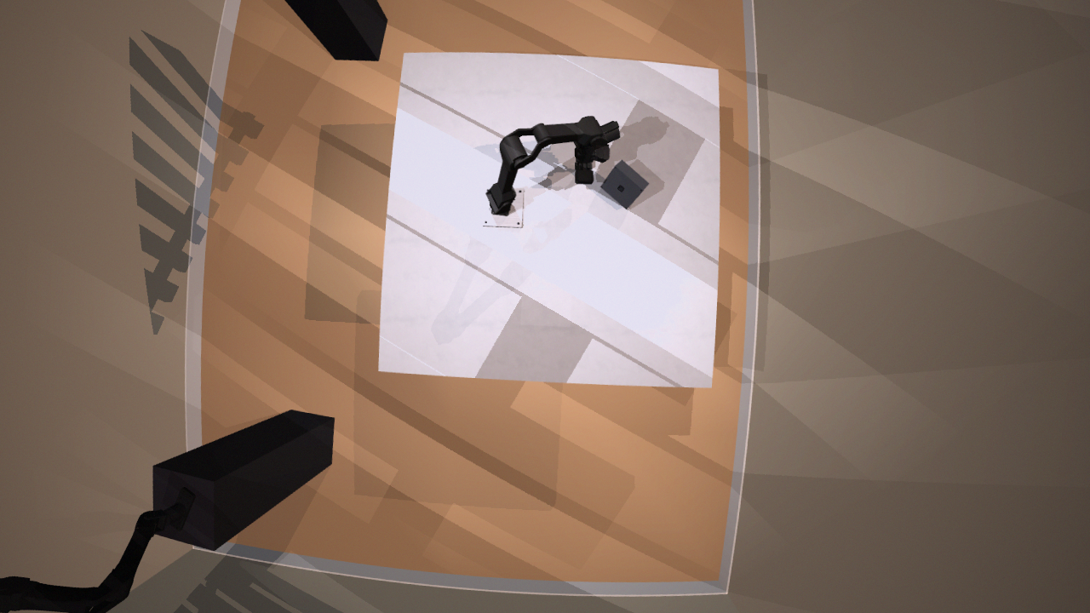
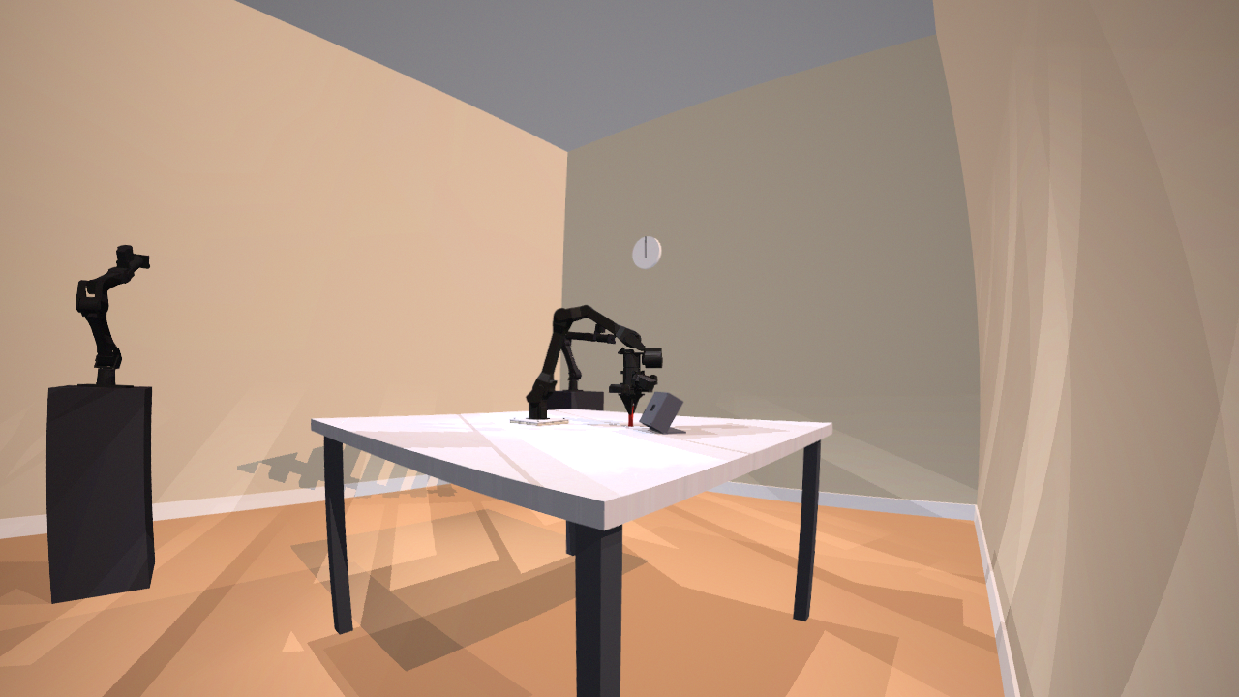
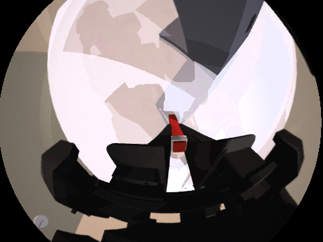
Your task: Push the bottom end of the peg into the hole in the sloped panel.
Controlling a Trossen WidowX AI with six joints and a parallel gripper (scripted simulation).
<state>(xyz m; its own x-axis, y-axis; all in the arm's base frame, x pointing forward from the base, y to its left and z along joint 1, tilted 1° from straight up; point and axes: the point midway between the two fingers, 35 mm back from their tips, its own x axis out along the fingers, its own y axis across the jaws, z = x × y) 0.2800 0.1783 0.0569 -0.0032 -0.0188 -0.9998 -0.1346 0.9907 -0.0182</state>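
The grey sloped panel is 160 mm ahead of my gripper tip, 50 mm to the right of it and 20 mm above it. The rest, counted from my gripper tip: red peg 20 mm above.
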